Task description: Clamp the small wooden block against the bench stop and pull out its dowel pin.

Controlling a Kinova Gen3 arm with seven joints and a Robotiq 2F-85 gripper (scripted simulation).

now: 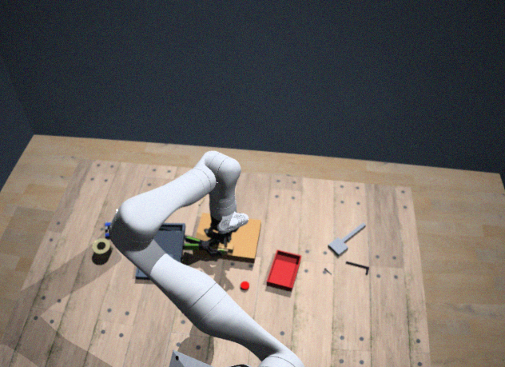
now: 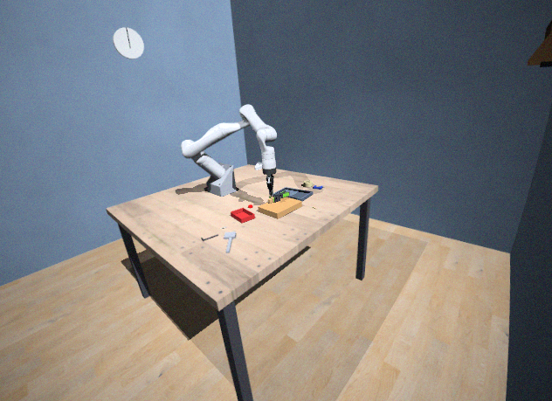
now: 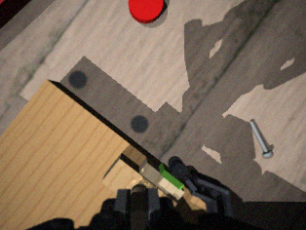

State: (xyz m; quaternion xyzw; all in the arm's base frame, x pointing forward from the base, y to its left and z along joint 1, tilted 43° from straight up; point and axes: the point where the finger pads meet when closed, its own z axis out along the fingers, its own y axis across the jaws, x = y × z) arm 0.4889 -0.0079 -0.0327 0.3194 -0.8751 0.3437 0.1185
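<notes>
Now: the dowel pin 2 cm below my hand. Also, from my hand: bench board (5 cm ahead, 1 cm to the left, 7 cm below); then wooden block (5 cm below); then red disc (10 cm behind, 8 cm to the right, 9 cm below).
</notes>
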